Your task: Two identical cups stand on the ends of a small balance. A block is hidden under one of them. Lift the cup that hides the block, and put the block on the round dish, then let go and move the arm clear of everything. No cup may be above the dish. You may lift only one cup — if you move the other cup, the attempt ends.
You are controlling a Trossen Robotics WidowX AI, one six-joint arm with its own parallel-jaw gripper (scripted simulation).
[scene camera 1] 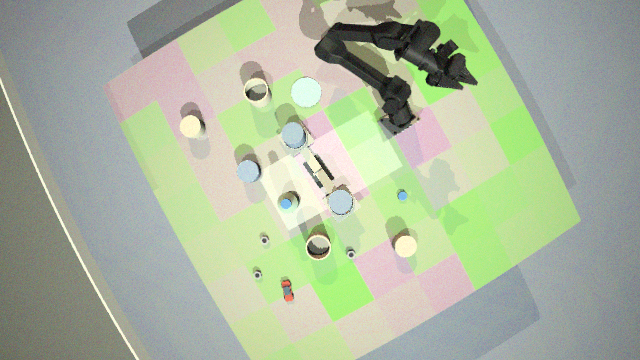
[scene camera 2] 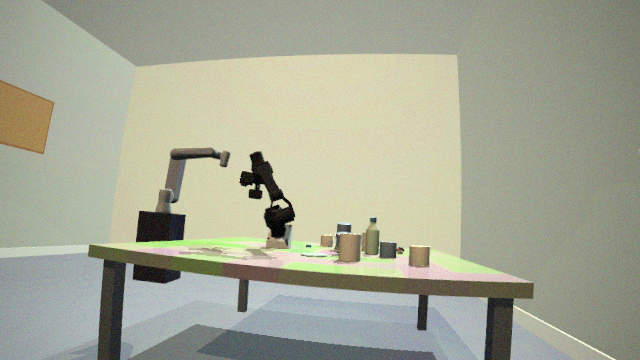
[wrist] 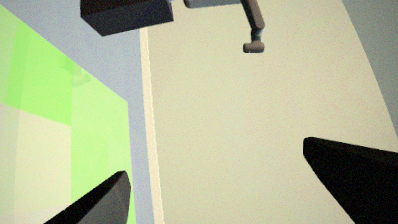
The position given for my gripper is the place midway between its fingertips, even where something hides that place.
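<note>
There is a pale round dish (scene camera 1: 305, 92) here, and I see a small balance (scene camera 1: 305, 152) too. My gripper (scene camera 1: 469, 86), which is also visible in the wrist view (wrist: 218, 163), is open and holds nothing.
</note>
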